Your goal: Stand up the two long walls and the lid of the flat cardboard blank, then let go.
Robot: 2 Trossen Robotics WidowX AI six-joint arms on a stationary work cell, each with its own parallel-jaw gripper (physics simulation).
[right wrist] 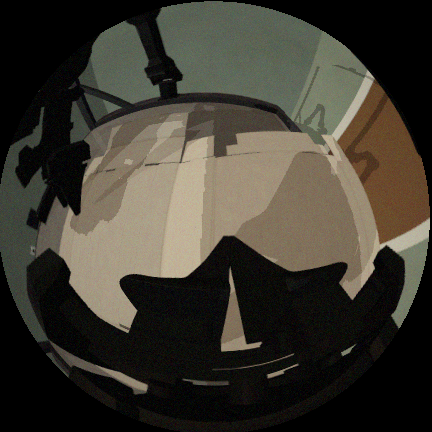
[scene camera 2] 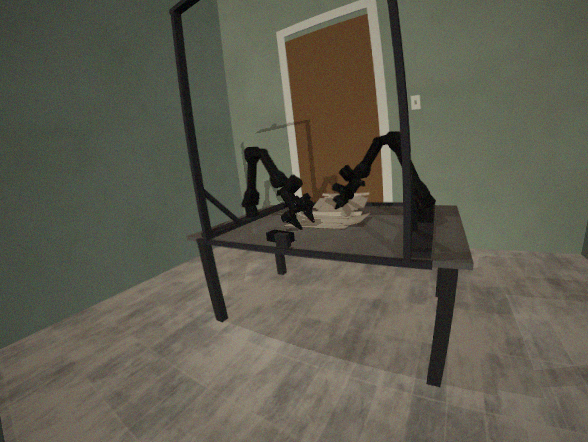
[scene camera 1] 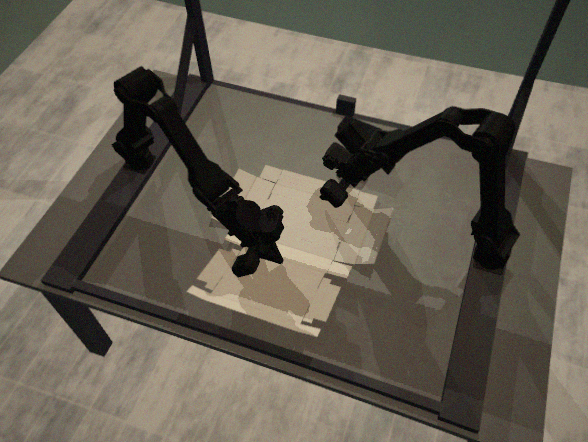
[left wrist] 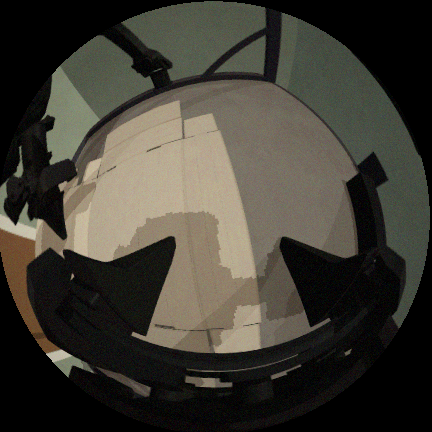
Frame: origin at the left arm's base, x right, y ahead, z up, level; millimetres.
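Seen in the pictures: left gripper, fingertip midpoint: (right wrist: 70, 209) (scene camera 2: 308, 225) (left wrist: 229, 242); right gripper, fingertip midpoint: (right wrist: 227, 240) (scene camera 2: 335, 208) (scene camera 1: 281, 262) (left wrist: 65, 238); left arm's base, origin of the base link: (right wrist: 168, 96) (scene camera 2: 252, 216) (scene camera 1: 489, 259); right arm's base, origin of the base link: (scene camera 2: 424, 220) (scene camera 1: 139, 162) (left wrist: 162, 85).
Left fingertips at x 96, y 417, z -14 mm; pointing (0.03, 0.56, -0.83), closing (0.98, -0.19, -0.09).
Offsets run from my left fingertips to a thing's top centre. "spot": to the spot under its first point.
The cream cardboard blank (scene camera 1: 305, 220) (scene camera 2: 345, 220) (left wrist: 150, 190) (right wrist: 135, 225) lies on the table. Its lid (scene camera 1: 217, 270) (scene camera 2: 357, 200) (right wrist: 250, 185) looks tilted up toward its far edge in scene camera 2. One long wall (scene camera 1: 295, 257) (right wrist: 182, 220) is a bright strip between base and lid; its exact tilt is unclear. The other long wall (left wrist: 215, 190) looks nearly flat. My left gripper (scene camera 1: 330, 175) (scene camera 2: 306, 224) (left wrist: 229, 242) is open and empty, its fingers on either side of that wall's outer edge. My right gripper (scene camera 1: 259, 254) (scene camera 2: 340, 206) (right wrist: 227, 240) is shut and empty at the lid.
A side flap @(spot: dx -92, dy -163, dz +28 mm) (scene camera 1: 382, 225) at the right end of the blank in scene camera 1 looks partly raised. A dark block @(dx +272, dy +41, dz +52 mm) (scene camera 1: 346, 105) (scene camera 2: 281, 237) is at the table's edge, near the left gripper. Dark frame posts (scene camera 1: 197, 45) (scene camera 2: 402, 125) rise from the table's corners.
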